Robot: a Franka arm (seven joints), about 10 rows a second.
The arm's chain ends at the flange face. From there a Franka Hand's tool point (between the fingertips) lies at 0.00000 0.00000 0.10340 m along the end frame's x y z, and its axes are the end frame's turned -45 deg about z.
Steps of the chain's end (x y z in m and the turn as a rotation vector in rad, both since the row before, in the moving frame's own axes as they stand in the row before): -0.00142, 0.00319, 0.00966, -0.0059, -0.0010, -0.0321; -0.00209, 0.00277, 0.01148, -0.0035, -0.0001, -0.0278; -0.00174, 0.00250, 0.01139, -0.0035, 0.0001, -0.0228; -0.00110, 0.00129, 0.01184, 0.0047, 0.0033, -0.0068; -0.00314, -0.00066, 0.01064, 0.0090, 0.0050, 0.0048
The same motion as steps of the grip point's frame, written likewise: -0.00376, 0.00162, 0.00966, -0.0035, -0.0049, -0.0321; -0.00370, 0.00073, 0.01148, -0.0024, -0.0025, -0.0278; -0.00324, 0.00080, 0.01139, -0.0025, -0.0024, -0.0228; -0.00111, 0.00003, 0.01184, 0.0010, 0.0057, -0.0068; -0.00073, -0.00298, 0.01063, 0.0028, 0.0099, 0.0048
